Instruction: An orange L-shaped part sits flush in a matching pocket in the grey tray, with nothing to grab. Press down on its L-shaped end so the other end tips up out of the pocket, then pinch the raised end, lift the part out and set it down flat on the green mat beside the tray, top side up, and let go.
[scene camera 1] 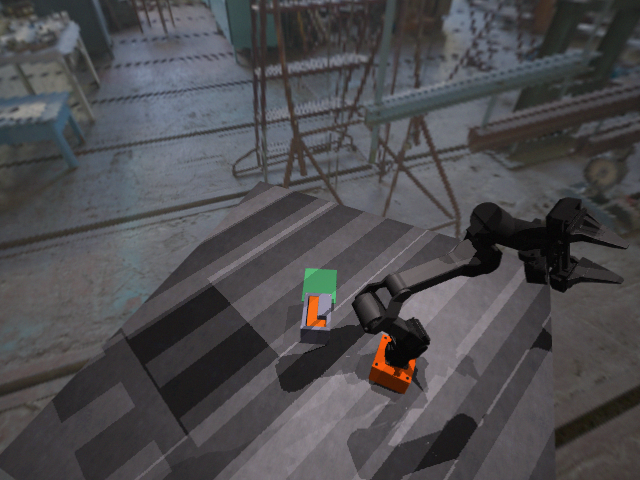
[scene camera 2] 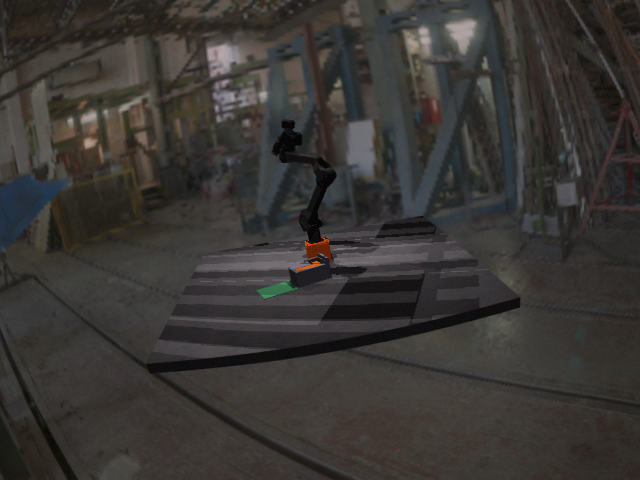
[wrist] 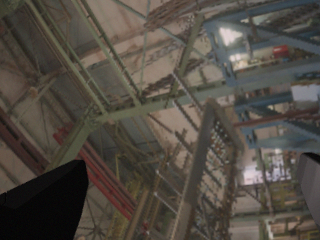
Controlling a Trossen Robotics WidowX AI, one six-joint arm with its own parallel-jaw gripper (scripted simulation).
Labels:
A green mat [scene camera 1: 324,281]: 1.27 m from the lens.

